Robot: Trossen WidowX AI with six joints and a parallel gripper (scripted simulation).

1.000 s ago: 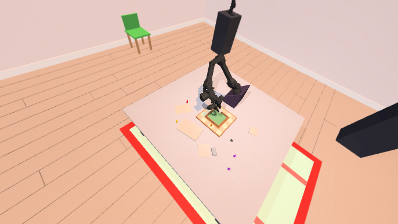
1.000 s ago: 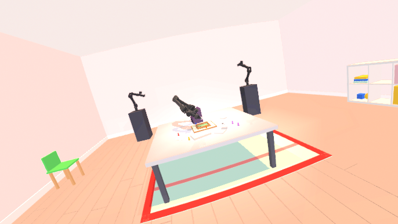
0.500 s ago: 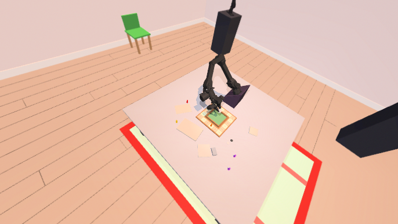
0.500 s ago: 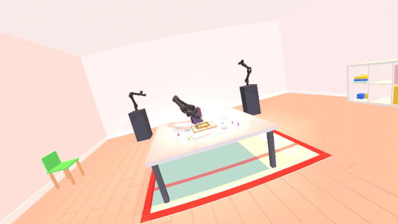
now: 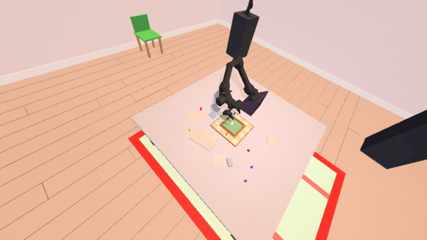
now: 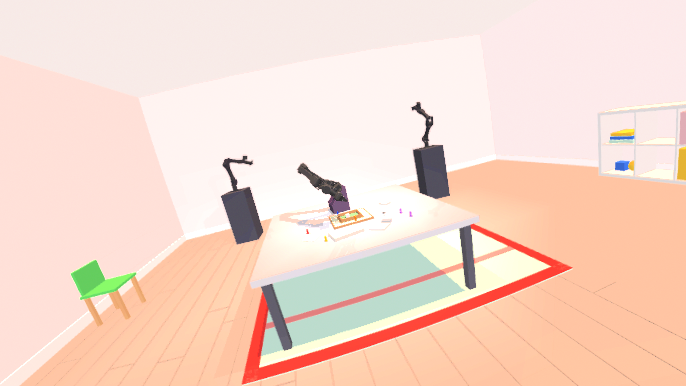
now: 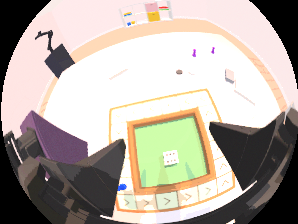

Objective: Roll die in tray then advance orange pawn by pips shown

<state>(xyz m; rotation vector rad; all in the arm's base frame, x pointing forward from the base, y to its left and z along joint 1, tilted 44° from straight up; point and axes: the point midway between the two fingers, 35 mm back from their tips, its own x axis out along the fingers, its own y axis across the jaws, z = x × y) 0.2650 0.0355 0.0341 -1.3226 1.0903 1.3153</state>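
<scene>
My gripper tip is now 12 cm above the orange pawn, 11 cm short of it and 3 cm to the right of it. Round my gripper tip: white die: 12 cm below, 1 cm to the right; then blue pawn: 12 cm below, 10 cm behind, 8 cm to the right; then green tray: 14 cm below.
</scene>
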